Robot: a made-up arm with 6 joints. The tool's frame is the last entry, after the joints.
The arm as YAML. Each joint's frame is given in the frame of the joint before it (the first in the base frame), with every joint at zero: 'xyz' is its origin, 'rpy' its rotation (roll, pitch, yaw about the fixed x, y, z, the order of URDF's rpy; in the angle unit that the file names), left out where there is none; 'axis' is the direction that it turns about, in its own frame. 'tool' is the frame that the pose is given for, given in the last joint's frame.
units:
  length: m
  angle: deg
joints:
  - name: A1
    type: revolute
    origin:
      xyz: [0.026, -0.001, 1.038]
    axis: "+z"
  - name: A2
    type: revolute
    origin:
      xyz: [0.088, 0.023, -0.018]
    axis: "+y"
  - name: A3
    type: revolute
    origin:
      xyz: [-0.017, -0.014, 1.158]
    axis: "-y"
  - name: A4
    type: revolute
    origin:
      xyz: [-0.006, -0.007, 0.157]
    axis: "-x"
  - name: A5
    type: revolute
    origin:
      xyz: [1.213, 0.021, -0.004]
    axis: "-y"
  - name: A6
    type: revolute
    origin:
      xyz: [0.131, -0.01, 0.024]
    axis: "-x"
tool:
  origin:
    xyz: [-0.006, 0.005, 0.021]
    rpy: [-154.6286, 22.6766, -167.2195]
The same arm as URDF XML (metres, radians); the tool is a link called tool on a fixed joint. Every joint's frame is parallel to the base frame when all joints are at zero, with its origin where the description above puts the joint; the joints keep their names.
<robot name="arm">
  <joint name="A1" type="continuous">
    <parent link="base"/>
    <child link="link1"/>
    <origin xyz="0.0260 -0.0010 1.0380" rpy="0.0000 0.0000 0.0000"/>
    <axis xyz="0 0 1"/>
  </joint>
  <joint name="A2" type="continuous">
    <parent link="link1"/>
    <child link="link2"/>
    <origin xyz="0.0880 0.0230 -0.0180" rpy="0.0000 0.0000 0.0000"/>
    <axis xyz="0 1 0"/>
  </joint>
  <joint name="A3" type="continuous">
    <parent link="link2"/>
    <child link="link3"/>
    <origin xyz="-0.0170 -0.0140 1.1580" rpy="0.0000 0.0000 0.0000"/>
    <axis xyz="0 -1 0"/>
  </joint>
  <joint name="A4" type="continuous">
    <parent link="link3"/>
    <child link="link4"/>
    <origin xyz="-0.0060 -0.0070 0.1570" rpy="0.0000 0.0000 0.0000"/>
    <axis xyz="-1 0 0"/>
  </joint>
  <joint name="A5" type="continuous">
    <parent link="link4"/>
    <child link="link5"/>
    <origin xyz="1.2130 0.0210 -0.0040" rpy="0.0000 0.0000 0.0000"/>
    <axis xyz="0 -1 0"/>
  </joint>
  <joint name="A6" type="continuous">
    <parent link="link5"/>
    <child link="link6"/>
    <origin xyz="0.1310 -0.0100 0.0240" rpy="0.0000 0.0000 0.0000"/>
    <axis xyz="-1 0 0"/>
  </joint>
  <joint name="tool_joint" type="fixed">
    <parent link="link6"/>
    <child link="tool"/>
    <origin xyz="-0.0060 0.0050 0.0210" rpy="-2.6988 0.3958 -2.9185"/>
  </joint>
  <link name="base"/>
  <link name="link1"/>
  <link name="link2"/>
  <link name="link3"/>
  <link name="link4"/>
  <link name="link5"/>
  <link name="link6"/>
  <link name="tool"/>
</robot>

